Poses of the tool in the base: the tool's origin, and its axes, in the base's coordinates. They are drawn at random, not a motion.
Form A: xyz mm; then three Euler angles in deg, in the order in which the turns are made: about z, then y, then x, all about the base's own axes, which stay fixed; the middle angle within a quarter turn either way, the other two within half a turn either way.
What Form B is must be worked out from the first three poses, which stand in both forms.
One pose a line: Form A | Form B
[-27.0, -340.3, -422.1, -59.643, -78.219, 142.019] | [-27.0, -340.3, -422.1, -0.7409, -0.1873, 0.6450, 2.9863]
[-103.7, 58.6, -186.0, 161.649, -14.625, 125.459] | [-103.7, 58.6, -186.0, 0.0845, -0.8949, 0.4381, 2.7712]
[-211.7, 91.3, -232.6, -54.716, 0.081, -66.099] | [-211.7, 91.3, -232.6, -0.7256, -0.3745, -0.5773, 1.4627]
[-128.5, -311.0, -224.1, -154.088, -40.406, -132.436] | [-128.5, -311.0, -224.1, -0.0618, -0.9440, -0.3240, 2.3342]
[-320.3, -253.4, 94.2, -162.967, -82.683, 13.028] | [-320.3, -253.4, 94.2, 0.6621, -0.0130, -0.7493, 3.0689]
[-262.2, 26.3, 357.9, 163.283, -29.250, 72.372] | [-262.2, 26.3, 357.9, -0.1228, -0.6162, 0.7780, 2.6134]
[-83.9, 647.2, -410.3, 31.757, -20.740, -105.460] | [-83.9, 647.2, -410.3, -0.9256, 0.1293, 0.3557, 2.0155]
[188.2, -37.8, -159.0, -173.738, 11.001, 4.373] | [188.2, -37.8, -159.0, -0.0937, 0.0432, -0.9947, 3.0256]
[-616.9, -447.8, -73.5, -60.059, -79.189, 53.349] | [-616.9, -447.8, -73.5, 0.6556, -0.3589, -0.6644, 2.2015]
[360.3, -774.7, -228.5, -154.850, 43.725, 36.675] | [360.3, -774.7, -228.5, -0.2956, 0.3802, -0.8764, 2.5193]
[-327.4, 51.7, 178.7, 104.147, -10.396, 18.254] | [-327.4, 51.7, 178.7, 0.0337, -0.2279, 0.9731, 1.8150]
